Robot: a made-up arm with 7 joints.
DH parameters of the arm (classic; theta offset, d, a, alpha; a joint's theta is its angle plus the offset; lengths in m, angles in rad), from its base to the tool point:
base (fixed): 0 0 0 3.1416
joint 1: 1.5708 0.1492 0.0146 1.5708
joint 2: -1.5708 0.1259 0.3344 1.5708
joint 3: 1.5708 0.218 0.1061 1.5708
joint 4: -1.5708 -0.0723 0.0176 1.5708
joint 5: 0 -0.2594 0.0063 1.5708
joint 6: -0.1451 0 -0.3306 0
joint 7: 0.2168 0 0.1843 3.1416
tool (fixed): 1.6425 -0.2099 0 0
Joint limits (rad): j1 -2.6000..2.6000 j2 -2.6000..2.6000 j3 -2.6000..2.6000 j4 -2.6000..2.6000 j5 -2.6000..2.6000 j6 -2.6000..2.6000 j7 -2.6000..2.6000
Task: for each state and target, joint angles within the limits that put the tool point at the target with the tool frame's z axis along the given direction. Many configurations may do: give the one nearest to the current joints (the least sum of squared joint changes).
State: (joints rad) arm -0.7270 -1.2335 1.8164 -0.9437 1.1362 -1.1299 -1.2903
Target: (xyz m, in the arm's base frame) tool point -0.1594 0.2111 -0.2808 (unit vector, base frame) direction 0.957 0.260 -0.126
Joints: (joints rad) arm -0.1167 -0.8755 1.2548 -0.9629 0.3408 -1.4937 -1.3985
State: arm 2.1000 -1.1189 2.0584 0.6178 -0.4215 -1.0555 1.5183
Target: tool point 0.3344 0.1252 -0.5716 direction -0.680 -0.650 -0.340
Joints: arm 1.9523 -1.8647 1.8793 -0.0020 0.4534 -0.2630 1.4427
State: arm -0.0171 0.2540 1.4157 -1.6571 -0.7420 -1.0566 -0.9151
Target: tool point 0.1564 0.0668 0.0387 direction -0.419 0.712 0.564
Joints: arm -0.4505 -0.1727 1.1129 -2.3994 -1.3203 -1.0981 -0.5518
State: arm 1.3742 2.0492 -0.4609 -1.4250 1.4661 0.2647 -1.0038
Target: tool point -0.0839 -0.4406 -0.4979 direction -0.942 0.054 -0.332
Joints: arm 1.5210 2.0380 -0.9869 -1.4080 0.8916 0.5452 -1.1344
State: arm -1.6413 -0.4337 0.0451 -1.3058 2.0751 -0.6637 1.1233
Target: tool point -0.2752 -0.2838 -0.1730 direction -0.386 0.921 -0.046
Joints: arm -2.3984 -0.6549 0.0451 -1.8888 1.8227 -0.5450 1.0251
